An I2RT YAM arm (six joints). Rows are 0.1 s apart.
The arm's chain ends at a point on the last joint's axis. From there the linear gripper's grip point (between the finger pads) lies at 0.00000 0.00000 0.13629 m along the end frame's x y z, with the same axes.
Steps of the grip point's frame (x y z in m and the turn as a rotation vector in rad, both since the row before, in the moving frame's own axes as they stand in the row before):
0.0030 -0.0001 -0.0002 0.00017 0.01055 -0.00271
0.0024 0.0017 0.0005 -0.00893 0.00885 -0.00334
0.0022 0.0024 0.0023 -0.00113 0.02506 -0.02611
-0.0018 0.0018 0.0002 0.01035 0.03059 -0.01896
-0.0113 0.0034 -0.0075 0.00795 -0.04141 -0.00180
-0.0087 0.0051 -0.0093 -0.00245 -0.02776 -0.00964
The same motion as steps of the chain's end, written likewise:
0.0016 -0.0001 -0.0002 0.00017 0.01055 -0.00271
0.0012 0.0005 0.0005 -0.00893 0.00885 -0.00334
-0.0012 0.0023 0.0023 -0.00113 0.02506 -0.02611
-0.0060 0.0032 0.0003 0.01035 0.03059 -0.01896
-0.0057 0.0045 -0.0074 0.00795 -0.04141 -0.00180
-0.0049 0.0047 -0.0092 -0.00245 -0.02776 -0.00964

